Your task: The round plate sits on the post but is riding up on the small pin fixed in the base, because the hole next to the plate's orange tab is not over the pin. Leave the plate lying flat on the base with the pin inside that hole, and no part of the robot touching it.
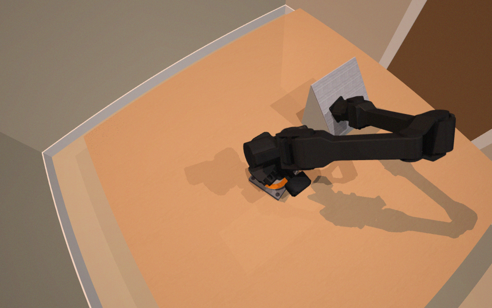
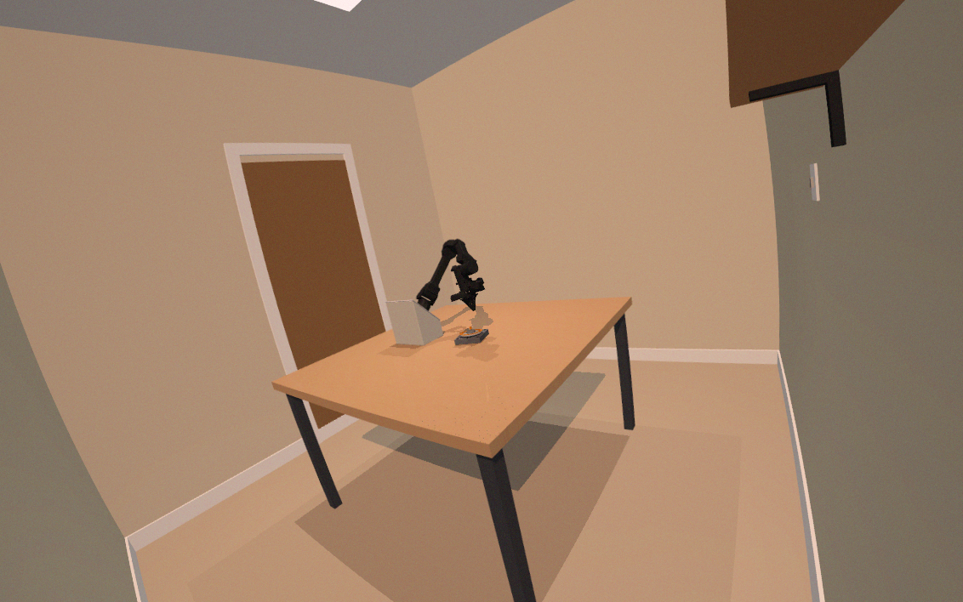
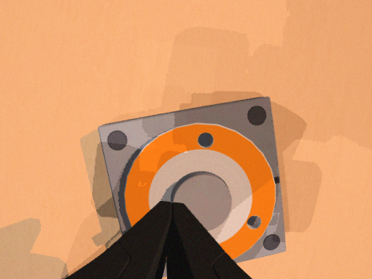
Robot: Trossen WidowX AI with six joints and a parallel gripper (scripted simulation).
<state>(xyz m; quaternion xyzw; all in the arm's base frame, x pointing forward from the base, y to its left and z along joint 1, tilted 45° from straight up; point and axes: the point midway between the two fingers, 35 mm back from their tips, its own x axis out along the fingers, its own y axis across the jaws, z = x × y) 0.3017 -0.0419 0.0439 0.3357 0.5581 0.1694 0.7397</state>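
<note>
Right now the orange round plate is 40 mm behind my gripper tip and 90 mm below it. From my gripper tip the other things lie so: grey square base 30 mm behind, 20 mm to the right, 100 mm below.
</note>
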